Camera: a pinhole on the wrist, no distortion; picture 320 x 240 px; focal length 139.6 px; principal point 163.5 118.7 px. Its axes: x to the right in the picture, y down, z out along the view. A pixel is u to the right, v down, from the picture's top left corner.
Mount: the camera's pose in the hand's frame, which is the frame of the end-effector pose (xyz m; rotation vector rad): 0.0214 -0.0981 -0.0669 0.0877 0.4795 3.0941
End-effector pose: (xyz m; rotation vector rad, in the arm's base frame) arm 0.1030 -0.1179 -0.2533 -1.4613 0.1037 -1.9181
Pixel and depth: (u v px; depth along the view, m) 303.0 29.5 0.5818
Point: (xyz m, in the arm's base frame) 0.7251 -0.0056 -0.7401
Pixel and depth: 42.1 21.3 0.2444
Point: 0.2308 -0.3248 -0.0780
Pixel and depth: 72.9 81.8 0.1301
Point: 0.1141 -0.1480 -0.1338
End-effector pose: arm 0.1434 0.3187 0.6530 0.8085 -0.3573 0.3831
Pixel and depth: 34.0 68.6 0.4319
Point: 0.4087 0.3064 1.1370
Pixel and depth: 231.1 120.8 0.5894
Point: -0.1753 -0.0627 0.9249
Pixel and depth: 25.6 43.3 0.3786
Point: 0.3787 0.3689 1.1024
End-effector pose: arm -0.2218 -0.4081 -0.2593 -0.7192 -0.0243 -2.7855
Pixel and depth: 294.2 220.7 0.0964
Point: -0.1790 -0.2584 -0.2382
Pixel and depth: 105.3 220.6 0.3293
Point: -0.2825 -0.2047 0.1101
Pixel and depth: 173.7 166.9 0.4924
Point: -0.0461 -0.2675 0.1516
